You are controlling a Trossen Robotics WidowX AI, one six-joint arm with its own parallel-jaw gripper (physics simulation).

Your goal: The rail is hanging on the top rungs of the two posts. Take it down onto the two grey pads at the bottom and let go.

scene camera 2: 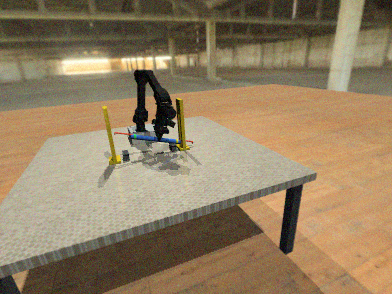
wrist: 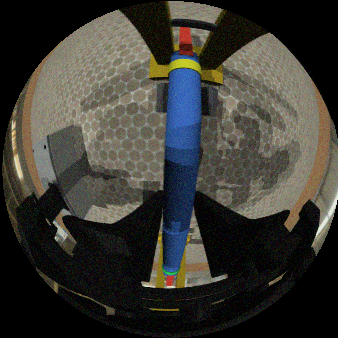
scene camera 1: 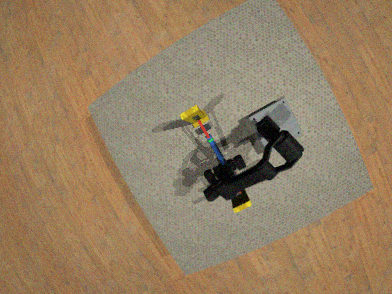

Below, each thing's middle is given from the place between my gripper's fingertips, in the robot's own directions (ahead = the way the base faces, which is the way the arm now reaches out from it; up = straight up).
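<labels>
Blue rail (wrist: 183, 111): 1 cm right of my hand, 1 cm above it.
</labels>
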